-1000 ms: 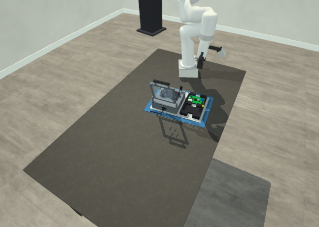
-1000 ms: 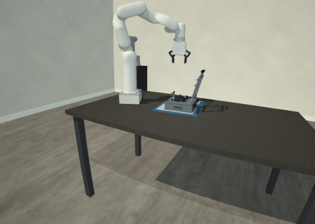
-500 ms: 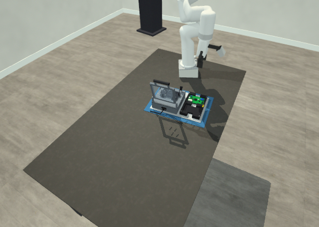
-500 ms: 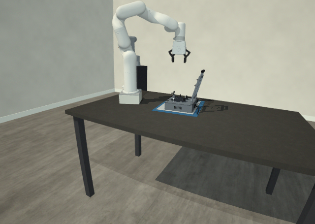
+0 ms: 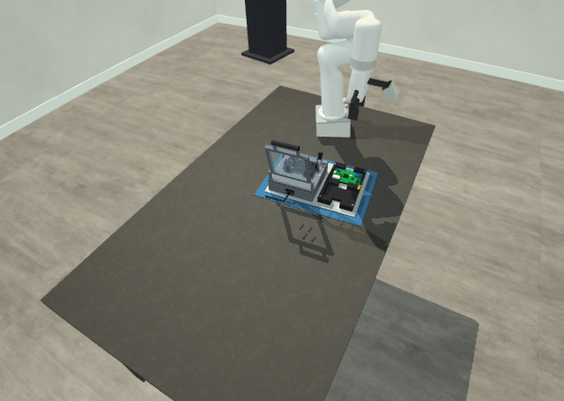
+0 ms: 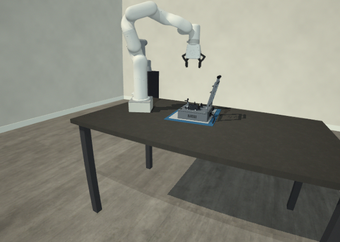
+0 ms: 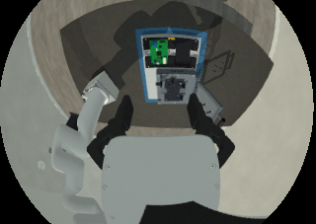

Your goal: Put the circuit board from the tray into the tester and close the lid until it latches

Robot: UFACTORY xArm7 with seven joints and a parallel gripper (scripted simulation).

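Right now the green circuit board is 30 cm below my hand. Also, from my hand: clear lid 22 cm ahead, 13 cm below, 11 cm to the right; tester 20 cm below, 12 cm ahead, 10 cm to the right; latch hook 23 cm below, 11 cm to the right, 3 cm ahead.
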